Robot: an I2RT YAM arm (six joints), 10 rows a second.
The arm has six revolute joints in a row. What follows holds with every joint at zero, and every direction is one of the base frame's.
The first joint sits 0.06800 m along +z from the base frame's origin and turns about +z.
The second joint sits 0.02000 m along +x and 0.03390 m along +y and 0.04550 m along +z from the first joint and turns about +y.
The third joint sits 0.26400 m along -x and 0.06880 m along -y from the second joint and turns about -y.
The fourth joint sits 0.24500 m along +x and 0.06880 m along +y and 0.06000 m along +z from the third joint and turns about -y.
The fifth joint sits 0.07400 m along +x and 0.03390 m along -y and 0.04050 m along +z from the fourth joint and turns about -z.
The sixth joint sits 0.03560 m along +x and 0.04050 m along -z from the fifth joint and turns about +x.
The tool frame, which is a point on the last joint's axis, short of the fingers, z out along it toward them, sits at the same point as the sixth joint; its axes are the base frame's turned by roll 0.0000, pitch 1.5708 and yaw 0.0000 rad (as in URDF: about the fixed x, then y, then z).
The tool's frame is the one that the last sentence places.
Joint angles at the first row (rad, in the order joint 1, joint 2, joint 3, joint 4, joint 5, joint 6):
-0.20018, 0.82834, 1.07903, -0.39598, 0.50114, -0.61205
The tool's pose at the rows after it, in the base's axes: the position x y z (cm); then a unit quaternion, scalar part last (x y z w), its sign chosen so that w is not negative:
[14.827, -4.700, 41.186, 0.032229, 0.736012, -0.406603, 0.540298]
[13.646, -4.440, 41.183, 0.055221, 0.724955, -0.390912, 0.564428]
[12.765, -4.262, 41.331, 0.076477, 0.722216, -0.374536, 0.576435]
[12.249, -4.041, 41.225, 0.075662, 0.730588, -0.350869, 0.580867]
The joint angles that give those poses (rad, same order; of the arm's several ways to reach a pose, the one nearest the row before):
-0.19958, 0.77001, 1.04733, -0.37424, 0.48736, -0.55587
-0.19943, 0.72061, 1.02627, -0.37026, 0.48146, -0.49976
-0.19944, 0.69291, 1.03025, -0.39931, 0.48147, -0.44197
-0.19940, 0.67733, 1.03792, -0.44822, 0.44568, -0.40234

